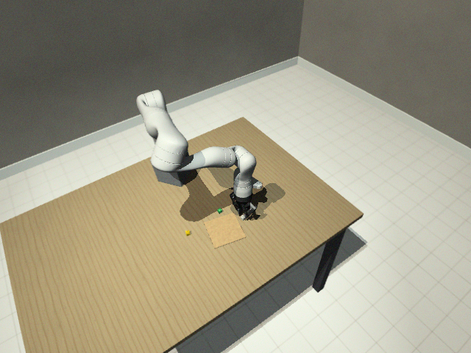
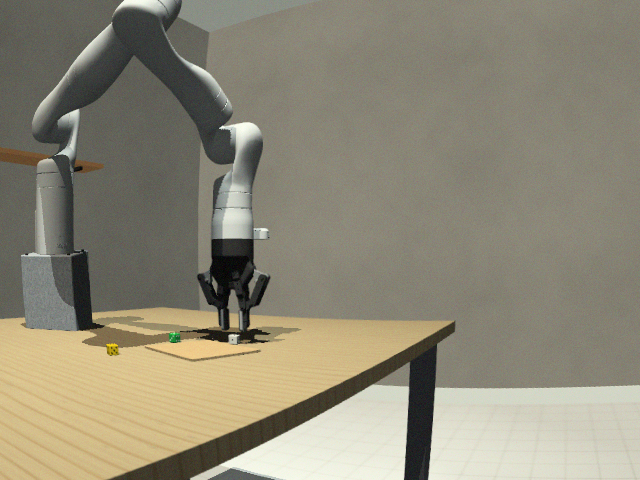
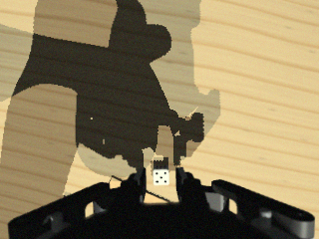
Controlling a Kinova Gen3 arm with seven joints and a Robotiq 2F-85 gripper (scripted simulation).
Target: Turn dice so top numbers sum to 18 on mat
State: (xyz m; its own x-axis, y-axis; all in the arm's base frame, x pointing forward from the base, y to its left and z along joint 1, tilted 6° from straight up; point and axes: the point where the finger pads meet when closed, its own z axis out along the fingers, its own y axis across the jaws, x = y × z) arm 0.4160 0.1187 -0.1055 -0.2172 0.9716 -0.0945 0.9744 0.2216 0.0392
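The white die lies 3 cm below my hand. Round my hand: yellow die: 7 cm behind, 24 cm to the right, 3 cm below; then tan mat: 10 cm to the right, 4 cm below; then green die: 9 cm behind, 6 cm to the right, 3 cm below.
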